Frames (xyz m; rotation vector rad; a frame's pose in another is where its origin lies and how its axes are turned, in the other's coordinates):
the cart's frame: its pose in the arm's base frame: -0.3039 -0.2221 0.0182 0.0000 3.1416 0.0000
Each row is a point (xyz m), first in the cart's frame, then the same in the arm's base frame.
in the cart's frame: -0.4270 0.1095 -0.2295
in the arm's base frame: 0.1231 -0.1126 0.2477
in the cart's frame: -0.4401 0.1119 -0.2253
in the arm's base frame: 0.1362 -0.1102 0.2435
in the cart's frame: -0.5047 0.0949 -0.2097
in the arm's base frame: 0.2008 -0.1272 0.2279
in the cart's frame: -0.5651 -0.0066 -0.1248
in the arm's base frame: 0.2612 -0.2287 0.1430
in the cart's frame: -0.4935 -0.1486 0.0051
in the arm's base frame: 0.1896 -0.3707 0.0131
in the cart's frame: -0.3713 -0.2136 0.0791
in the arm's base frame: 0.0674 -0.4357 -0.0609
